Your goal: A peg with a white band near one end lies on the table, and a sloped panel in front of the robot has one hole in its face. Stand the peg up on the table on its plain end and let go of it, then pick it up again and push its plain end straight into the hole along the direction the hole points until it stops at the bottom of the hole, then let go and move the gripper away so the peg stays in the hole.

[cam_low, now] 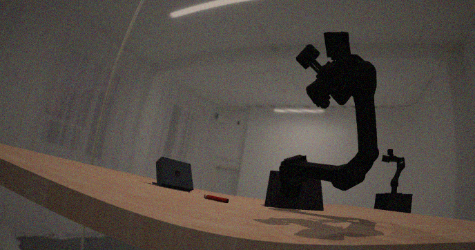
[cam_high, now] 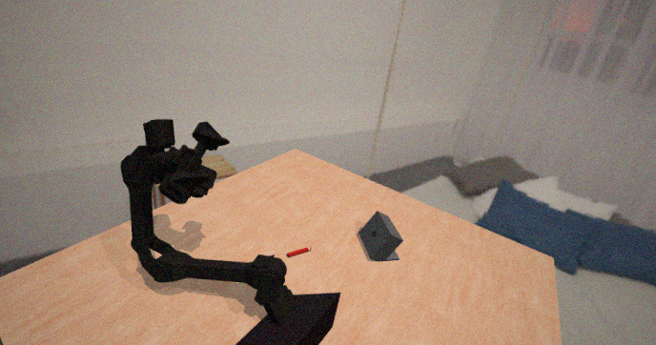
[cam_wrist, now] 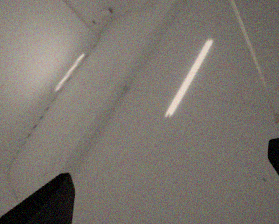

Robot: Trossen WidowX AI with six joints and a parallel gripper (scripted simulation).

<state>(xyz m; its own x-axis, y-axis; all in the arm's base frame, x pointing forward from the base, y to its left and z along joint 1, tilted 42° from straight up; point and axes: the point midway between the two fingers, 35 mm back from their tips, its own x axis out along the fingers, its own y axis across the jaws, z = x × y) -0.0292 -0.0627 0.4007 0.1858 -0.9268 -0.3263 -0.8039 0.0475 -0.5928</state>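
Right now my gripper tip is 27 cm short of the red peg, 6 cm to the left of it and 40 cm above it. The rest, counted from my gripper tip: sloped panel: 46 cm ahead, 23 cm to the right, 35 cm below.
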